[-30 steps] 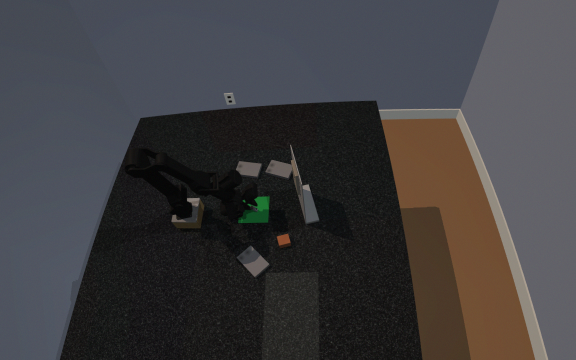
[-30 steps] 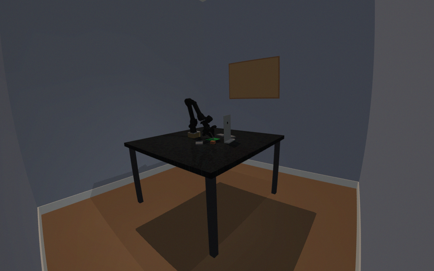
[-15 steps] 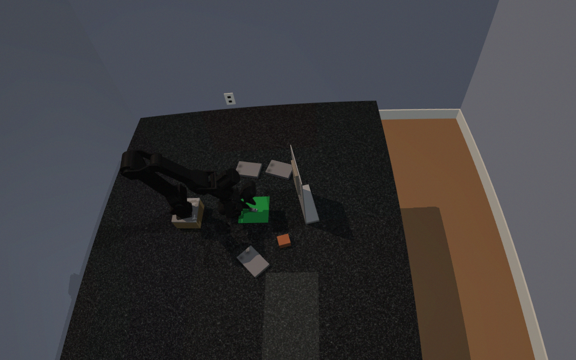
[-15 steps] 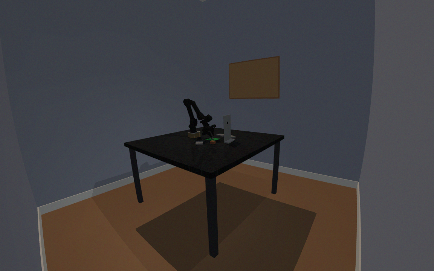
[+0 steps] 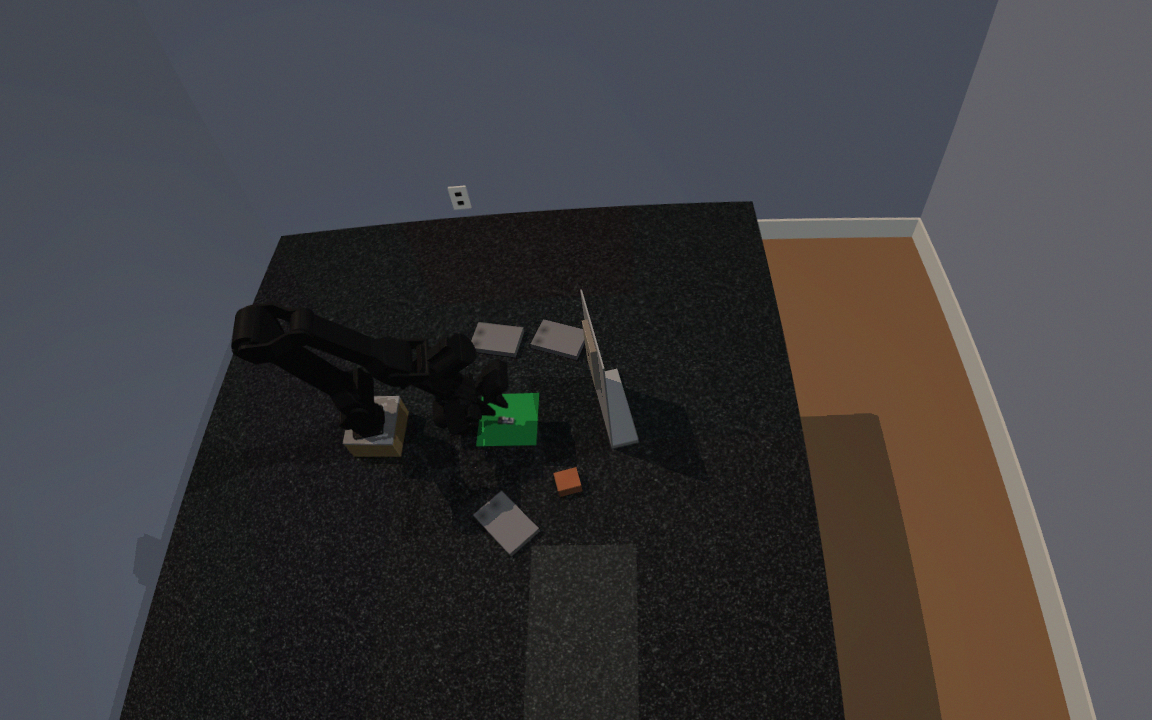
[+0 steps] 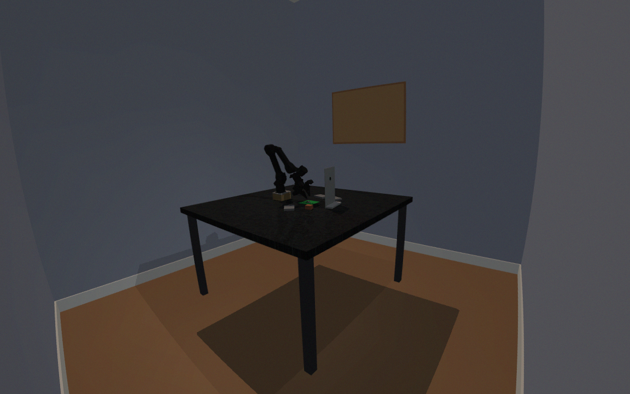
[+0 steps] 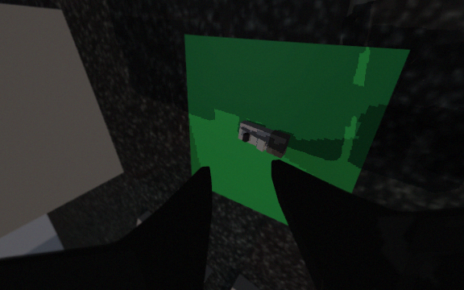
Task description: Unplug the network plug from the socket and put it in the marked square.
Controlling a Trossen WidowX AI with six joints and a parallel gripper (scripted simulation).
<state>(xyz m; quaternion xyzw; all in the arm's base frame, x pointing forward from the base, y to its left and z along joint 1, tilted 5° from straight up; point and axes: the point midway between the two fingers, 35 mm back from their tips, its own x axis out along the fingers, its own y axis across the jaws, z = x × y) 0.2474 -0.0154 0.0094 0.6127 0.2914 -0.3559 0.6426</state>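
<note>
The grey network plug is 10 mm to the right of my gripper tip and 30 mm below it. Round my gripper tip: upright panel 200 mm ahead, 30 mm to the right, 80 mm above; green marked square 10 mm ahead, 40 mm below; orange block 100 mm ahead, 170 mm to the right, 20 mm below.
</note>
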